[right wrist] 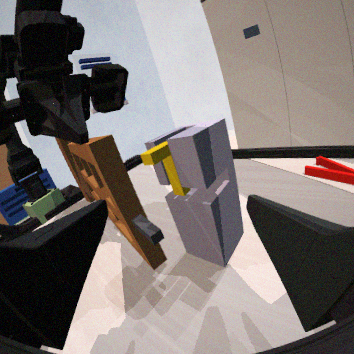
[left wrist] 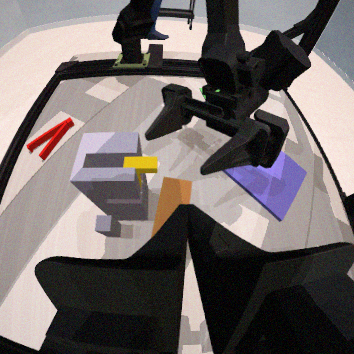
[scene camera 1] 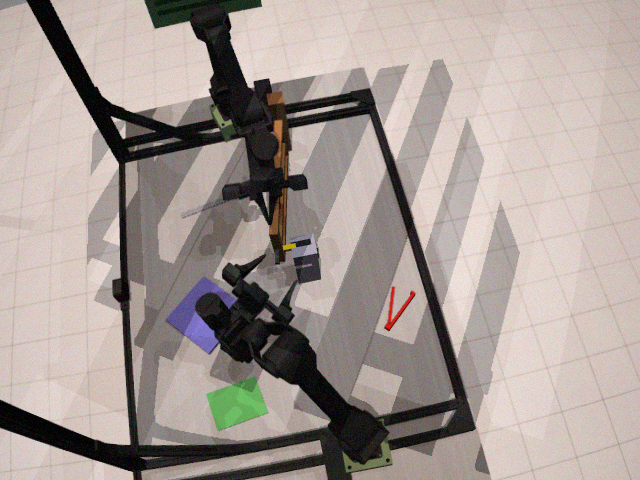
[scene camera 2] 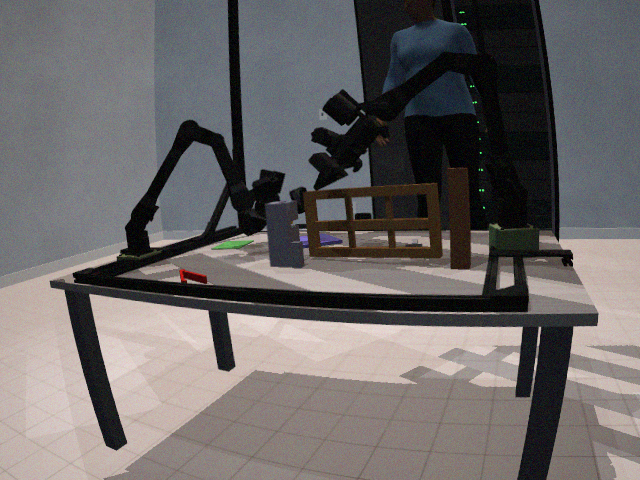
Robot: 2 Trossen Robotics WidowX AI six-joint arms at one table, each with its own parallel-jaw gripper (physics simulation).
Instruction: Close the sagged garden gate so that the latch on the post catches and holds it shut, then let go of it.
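Pixels of known places: left gripper, fingertip midpoint: (right wrist: 84,139) (left wrist: 185,210) (scene camera 1: 270,224) (scene camera 2: 315,189); right gripper, fingertip midpoint: (right wrist: 178,204) (left wrist: 169,151) (scene camera 1: 281,267); left arm's base, link origin: (right wrist: 39,196) (scene camera 2: 513,226); right arm's base, link origin: (left wrist: 131,58) (scene camera 1: 365,445) (scene camera 2: 139,253).
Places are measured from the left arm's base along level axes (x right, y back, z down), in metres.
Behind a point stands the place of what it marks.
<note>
The brown gate (scene camera 1: 277,240) {x 0.070, y -0.478, z -0.061 m} (scene camera 2: 374,224) {x -0.016, y -0.323, z -0.021 m} (left wrist: 173,195) {x 0.069, y -0.466, z -0.093 m} (right wrist: 131,200) {x 0.071, y -0.477, z -0.033 m} stands upright between its hinge post (scene camera 2: 459,217) {x -0.107, y -0.153, z -0.040 m} and the grey latch post (scene camera 1: 308,271) {x 0.033, y -0.551, z 0.007 m} (scene camera 2: 281,232) {x -0.003, y -0.524, z -0.013 m} (right wrist: 197,232) {x 0.054, y -0.521, z 0.019 m}. In the right wrist view a gap shows between its free end and the latch post. A grey tab (right wrist: 148,229) {x 0.088, y -0.499, z -0.017 m} on that end is outside the post's notch. The yellow latch (scene camera 1: 289,246) {x 0.054, y -0.511, z -0.072 m} (left wrist: 140,164) {x 0.054, y -0.509, z -0.072 m} (right wrist: 173,175) {x 0.050, y -0.514, z -0.044 m} juts towards the gate. My left gripper (scene camera 1: 269,222) {x 0.072, y -0.453, z -0.097 m} (scene camera 2: 316,187) {x 0.072, y -0.453, z -0.097 m} (left wrist: 185,210) {x 0.072, y -0.453, z -0.097 m} is shut and empty, tips by the gate's top near its free end; contact is unclear. My right gripper (scene camera 1: 280,268) {x 0.090, y -0.534, z -0.042 m} (left wrist: 169,151) {x 0.090, y -0.534, z -0.042 m} is open, empty, short of gate and post.
A red V-shaped piece (scene camera 1: 390,312) {x -0.092, y -0.719, z 0.048 m} (scene camera 2: 195,276) {x -0.113, y -0.696, z 0.053 m} (left wrist: 50,137) {x -0.106, y -0.702, z 0.047 m} (right wrist: 330,174) {x -0.102, y -0.700, z 0.055 m} lies beyond the latch post. A purple square (scene camera 1: 186,315) {x 0.338, y -0.492, z 0.055 m} (scene camera 2: 323,239) {x 0.279, y -0.467, z 0.055 m} (left wrist: 287,187) {x 0.311, y -0.463, z 0.055 m} and a green square (scene camera 1: 237,403) {x 0.315, y -0.743, z 0.061 m} (scene camera 2: 232,244) {x 0.313, y -0.741, z 0.061 m} lie near the right arm. A black frame (scene camera 1: 413,232) {x -0.251, y -0.564, z 0.049 m} rims the table.
</note>
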